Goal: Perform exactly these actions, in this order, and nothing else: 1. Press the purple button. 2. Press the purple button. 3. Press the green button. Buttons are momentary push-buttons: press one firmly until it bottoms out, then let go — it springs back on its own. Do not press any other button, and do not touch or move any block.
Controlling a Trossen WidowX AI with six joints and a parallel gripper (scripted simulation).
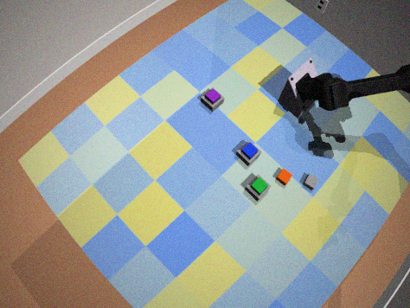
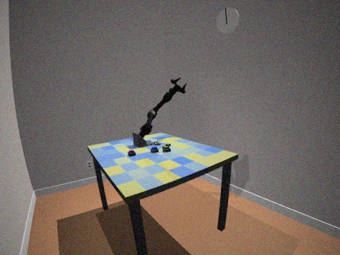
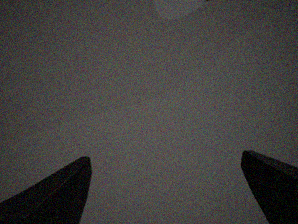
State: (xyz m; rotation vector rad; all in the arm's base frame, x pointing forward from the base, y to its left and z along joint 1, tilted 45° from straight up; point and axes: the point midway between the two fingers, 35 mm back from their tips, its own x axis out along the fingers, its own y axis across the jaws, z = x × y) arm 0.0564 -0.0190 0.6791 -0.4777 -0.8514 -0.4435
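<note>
My gripper tip is 66 cm to the left of the purple button, 57 cm above it and 12 cm short of it. The rest, counted from my gripper tip: green button: 57 cm below, 39 cm to the right, 22 cm ahead; blue button: 57 cm below, 47 cm to the right, 17 cm ahead.
</note>
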